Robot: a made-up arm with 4 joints.
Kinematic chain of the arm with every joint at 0, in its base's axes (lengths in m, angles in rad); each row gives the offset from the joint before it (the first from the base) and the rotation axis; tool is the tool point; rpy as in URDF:
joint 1: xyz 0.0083 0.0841 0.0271 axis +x
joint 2: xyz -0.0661 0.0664 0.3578 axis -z
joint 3: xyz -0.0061 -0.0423 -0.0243 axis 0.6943 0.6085 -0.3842
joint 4: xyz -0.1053 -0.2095 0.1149 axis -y
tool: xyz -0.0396 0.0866 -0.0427 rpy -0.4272 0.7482 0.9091
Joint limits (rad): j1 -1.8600..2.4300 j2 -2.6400..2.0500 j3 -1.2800..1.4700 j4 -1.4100..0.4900
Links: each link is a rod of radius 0.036 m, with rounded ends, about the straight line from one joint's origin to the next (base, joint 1, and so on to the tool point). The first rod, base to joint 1, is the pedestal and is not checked.
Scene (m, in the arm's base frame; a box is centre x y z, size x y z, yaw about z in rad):
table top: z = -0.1
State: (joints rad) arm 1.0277 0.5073 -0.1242 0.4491
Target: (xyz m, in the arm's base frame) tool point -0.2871 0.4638 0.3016
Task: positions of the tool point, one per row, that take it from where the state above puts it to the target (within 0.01 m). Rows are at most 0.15 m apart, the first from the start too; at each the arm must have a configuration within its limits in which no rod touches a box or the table.
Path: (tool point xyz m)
1: -0.2662 -0.1806 0.3248
2: -0.2789 -0.0672 0.4044
3: -0.2872 0.0679 0.4453
4: -0.2911 0.2114 0.4417
5: -0.2909 0.3483 0.3924
6: -0.2871 0.4638 0.3016

